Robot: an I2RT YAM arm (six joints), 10 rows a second.
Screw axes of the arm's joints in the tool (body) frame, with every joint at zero. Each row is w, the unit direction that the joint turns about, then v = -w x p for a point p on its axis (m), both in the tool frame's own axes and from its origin. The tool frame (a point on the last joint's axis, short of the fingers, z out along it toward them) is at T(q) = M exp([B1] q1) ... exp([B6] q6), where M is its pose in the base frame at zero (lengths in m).
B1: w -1 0 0 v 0 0.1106 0
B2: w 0 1 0 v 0.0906 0 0.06
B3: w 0 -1 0 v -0.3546 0 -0.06
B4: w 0 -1 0 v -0.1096 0 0
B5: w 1 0 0 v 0 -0.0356 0
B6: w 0 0 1 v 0 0 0
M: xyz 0.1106 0 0.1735 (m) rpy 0 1.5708 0 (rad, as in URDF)
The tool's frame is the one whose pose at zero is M.
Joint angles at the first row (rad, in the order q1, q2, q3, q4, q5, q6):
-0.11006, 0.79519, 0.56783, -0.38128, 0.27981, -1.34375
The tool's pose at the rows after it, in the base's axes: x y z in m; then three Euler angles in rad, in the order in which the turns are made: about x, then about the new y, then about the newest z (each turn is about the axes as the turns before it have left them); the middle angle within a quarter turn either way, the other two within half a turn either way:
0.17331 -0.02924 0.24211 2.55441 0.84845 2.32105
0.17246 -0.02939 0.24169 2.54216 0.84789 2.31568
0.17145 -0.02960 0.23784 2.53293 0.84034 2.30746
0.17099 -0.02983 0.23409 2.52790 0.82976 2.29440
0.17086 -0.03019 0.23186 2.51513 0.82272 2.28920
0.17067 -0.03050 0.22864 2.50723 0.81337 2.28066
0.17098 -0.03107 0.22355 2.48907 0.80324 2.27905
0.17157 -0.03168 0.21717 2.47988 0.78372 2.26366
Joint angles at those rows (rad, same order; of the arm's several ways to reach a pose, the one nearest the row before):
-0.11006, 0.79249, 0.56286, -0.38130, 0.28553, -1.35138
-0.11003, 0.78715, 0.55828, -0.37825, 0.29281, -1.36701
-0.11008, 0.78336, 0.54302, -0.37021, 0.30192, -1.38115
-0.11004, 0.78411, 0.53081, -0.36489, 0.31034, -1.39562
-0.11003, 0.78489, 0.52242, -0.35724, 0.32141, -1.40973
-0.11008, 0.78681, 0.51175, -0.34998, 0.33091, -1.42235
-0.11004, 0.79174, 0.49306, -0.32827, 0.34697, -1.43644
-0.11008, 0.80358, 0.47511, -0.31221, 0.36295, -1.45363

